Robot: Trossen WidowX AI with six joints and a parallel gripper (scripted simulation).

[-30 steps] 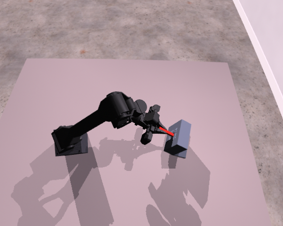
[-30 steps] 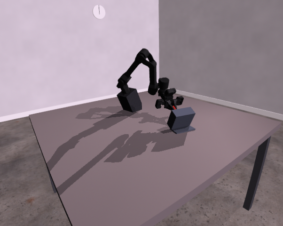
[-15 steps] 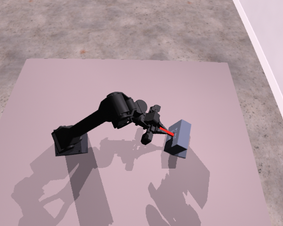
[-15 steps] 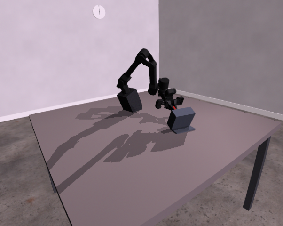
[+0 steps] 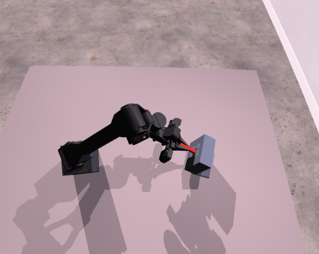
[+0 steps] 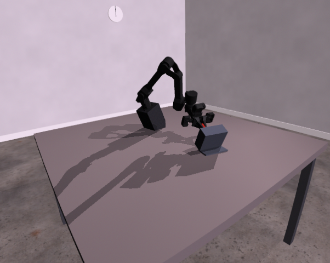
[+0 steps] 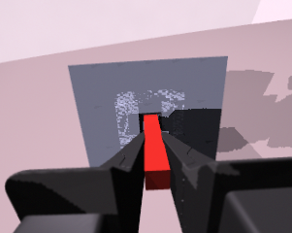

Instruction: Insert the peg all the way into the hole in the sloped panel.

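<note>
My hand is 3 cm short of the red peg and 1 cm above it. From my hand the other things lie so: thin flat foot plate 11 cm ahead, 10 cm below, 1 cm to the right.
</note>
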